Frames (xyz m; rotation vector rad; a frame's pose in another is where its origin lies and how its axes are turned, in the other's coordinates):
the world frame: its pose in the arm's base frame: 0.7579 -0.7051 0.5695 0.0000 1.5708 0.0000
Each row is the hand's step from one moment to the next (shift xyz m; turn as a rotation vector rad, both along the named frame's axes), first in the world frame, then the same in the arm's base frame.
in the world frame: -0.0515 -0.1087 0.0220 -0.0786 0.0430 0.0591
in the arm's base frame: 0.0220 -0.1087 0.0515 0.0591 0.0430 0.0786
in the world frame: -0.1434 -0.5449 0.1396 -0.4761 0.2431 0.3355
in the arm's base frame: 0.1396 -0.5449 0.1434 0.3355 0.2431 0.4761
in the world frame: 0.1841 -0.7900 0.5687 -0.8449 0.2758 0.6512
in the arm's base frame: 0.5687 -0.7900 -0.1841 0.6512 0.2758 0.8449
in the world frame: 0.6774 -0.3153 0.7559 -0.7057 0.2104 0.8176
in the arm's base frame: 0.7559 -0.3153 -0.6774 0.8176 0.2104 0.7057
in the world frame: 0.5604 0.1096 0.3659 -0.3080 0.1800 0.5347
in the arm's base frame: 0.3659 0.1096 -0.5604 0.5347 0.1800 0.3080
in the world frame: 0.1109 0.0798 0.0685 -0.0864 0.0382 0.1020
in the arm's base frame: 0.0685 0.0798 -0.1109 0.1020 0.0382 0.0864
